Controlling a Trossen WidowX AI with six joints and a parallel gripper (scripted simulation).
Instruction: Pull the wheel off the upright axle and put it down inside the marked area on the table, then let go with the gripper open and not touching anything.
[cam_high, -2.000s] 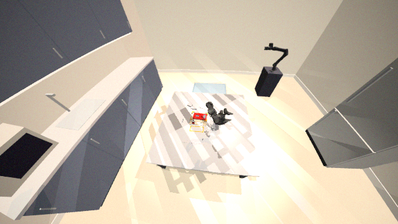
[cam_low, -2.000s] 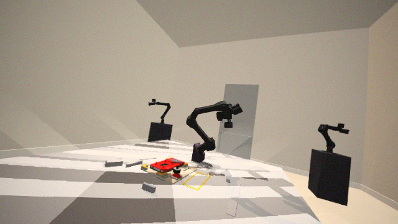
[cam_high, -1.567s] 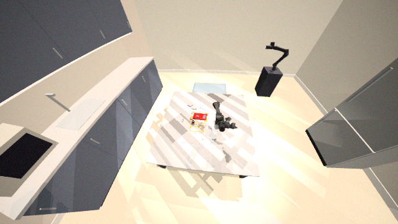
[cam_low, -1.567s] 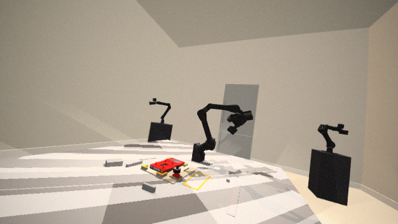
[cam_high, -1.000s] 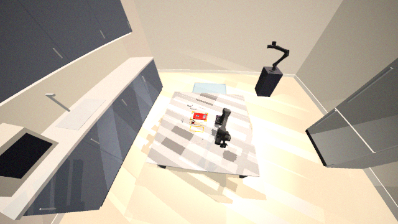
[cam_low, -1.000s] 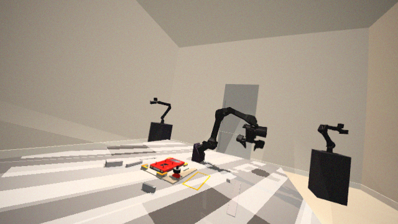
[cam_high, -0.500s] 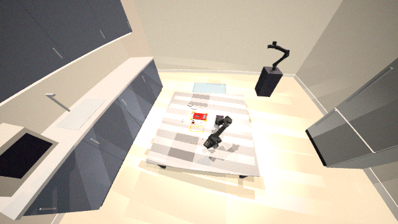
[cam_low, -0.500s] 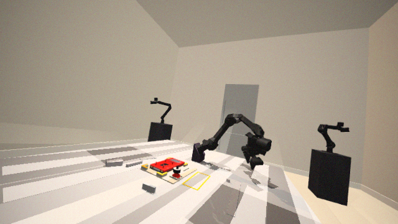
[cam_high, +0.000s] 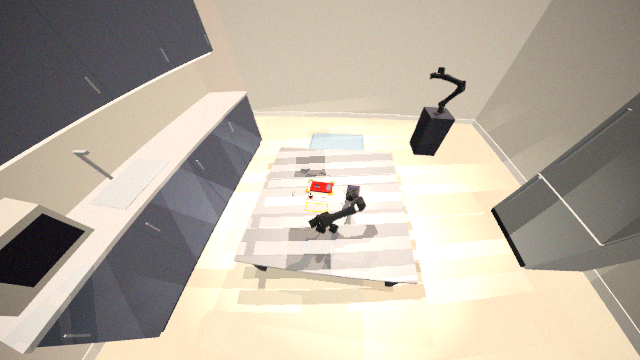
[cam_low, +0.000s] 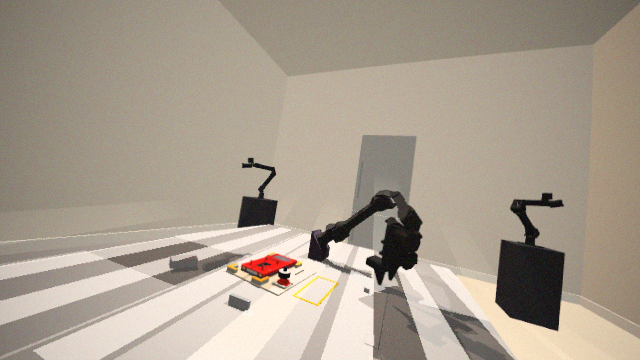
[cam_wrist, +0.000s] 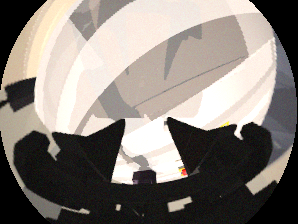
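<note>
Right now the grey wheel is 18 cm ahead of my gripper tip and 30 cm to the right of it.
</note>
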